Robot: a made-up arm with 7 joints.
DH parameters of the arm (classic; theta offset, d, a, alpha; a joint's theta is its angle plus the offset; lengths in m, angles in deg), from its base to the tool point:
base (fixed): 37.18 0 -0.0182 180
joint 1: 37.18 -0.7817 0.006 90
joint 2: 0 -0.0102 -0.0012 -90
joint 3: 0 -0.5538 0.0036 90
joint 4: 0 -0.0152 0.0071 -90
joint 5: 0 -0.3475 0.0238 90
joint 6: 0 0.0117 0.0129 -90
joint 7: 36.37 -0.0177 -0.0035 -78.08
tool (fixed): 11.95 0.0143 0 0
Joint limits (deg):
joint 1: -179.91..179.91
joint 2: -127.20..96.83
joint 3: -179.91..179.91
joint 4: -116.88..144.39
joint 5: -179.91..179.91
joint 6: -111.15..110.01
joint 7: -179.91..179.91
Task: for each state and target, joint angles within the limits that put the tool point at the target. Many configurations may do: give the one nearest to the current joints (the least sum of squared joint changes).
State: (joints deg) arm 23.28 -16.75 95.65 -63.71 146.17 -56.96 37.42
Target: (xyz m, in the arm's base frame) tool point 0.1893 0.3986 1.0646
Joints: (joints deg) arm 72.43 -42.83 86.21 -110.11 148.00 -54.42 36.73
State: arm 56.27 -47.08 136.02 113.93 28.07 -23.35 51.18
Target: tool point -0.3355 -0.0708 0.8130
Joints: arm 21.38 -56.79 125.42 141.28 27.40 -21.86 52.67
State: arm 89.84 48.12 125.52 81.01 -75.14 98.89 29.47
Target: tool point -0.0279 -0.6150 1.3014
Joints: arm 65.51 59.21 128.54 58.76 -77.68 98.57 30.37
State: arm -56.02 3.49 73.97 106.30 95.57 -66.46 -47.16
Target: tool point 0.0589 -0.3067 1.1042
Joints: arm -28.62 -4.35 95.54 127.87 94.53 -67.42 -44.79
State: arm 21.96 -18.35 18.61 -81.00 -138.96 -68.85 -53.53
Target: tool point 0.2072 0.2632 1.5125
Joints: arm -5.27 29.73 60.23 -56.54 -136.75 -65.91 -57.14
